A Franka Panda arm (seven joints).
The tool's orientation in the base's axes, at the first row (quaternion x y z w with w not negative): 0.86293 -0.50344 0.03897 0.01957
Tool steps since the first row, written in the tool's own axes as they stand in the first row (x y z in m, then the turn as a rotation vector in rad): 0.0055 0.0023 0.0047 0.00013 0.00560 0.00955; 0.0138 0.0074 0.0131 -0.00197 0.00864 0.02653; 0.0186 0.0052 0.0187 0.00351 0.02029 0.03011; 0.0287 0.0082 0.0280 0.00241 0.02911 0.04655; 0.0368 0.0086 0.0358 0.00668 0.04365 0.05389; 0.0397 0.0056 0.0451 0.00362 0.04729 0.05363; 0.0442 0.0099 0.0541 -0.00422 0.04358 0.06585; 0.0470 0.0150 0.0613 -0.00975 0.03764 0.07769; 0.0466 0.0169 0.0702 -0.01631 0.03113 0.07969; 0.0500 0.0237 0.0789 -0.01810 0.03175 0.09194; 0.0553 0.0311 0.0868 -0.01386 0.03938 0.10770; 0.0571 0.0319 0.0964 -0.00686 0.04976 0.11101; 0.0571 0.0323 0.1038 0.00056 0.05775 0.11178
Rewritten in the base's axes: 0.0009 -0.0062 -0.0042 -0.00436 -0.00357 -0.00953; 0.0009 -0.0166 -0.0119 -0.00722 -0.00448 -0.02665; 0.0055 -0.0201 -0.0170 -0.01451 -0.01523 -0.02980; 0.0083 -0.0310 -0.0254 -0.02194 -0.01982 -0.04632; 0.0123 -0.0388 -0.0325 -0.03216 -0.03122 -0.05334; 0.0167 -0.0405 -0.0415 -0.03684 -0.03034 -0.05337; 0.0156 -0.0472 -0.0501 -0.03687 -0.02260 -0.06620; 0.0129 -0.0526 -0.0571 -0.03385 -0.01575 -0.07845; 0.0115 -0.0539 -0.0660 -0.03130 -0.00700 -0.08098; 0.0076 -0.0608 -0.0744 -0.03213 -0.00665 -0.09334; 0.0042 -0.0696 -0.0818 -0.03595 -0.01523 -0.10871; 0.0048 -0.0723 -0.0912 -0.04139 -0.02665 -0.11146; 0.0048 -0.0730 -0.0986 -0.04468 -0.03708 -0.11162
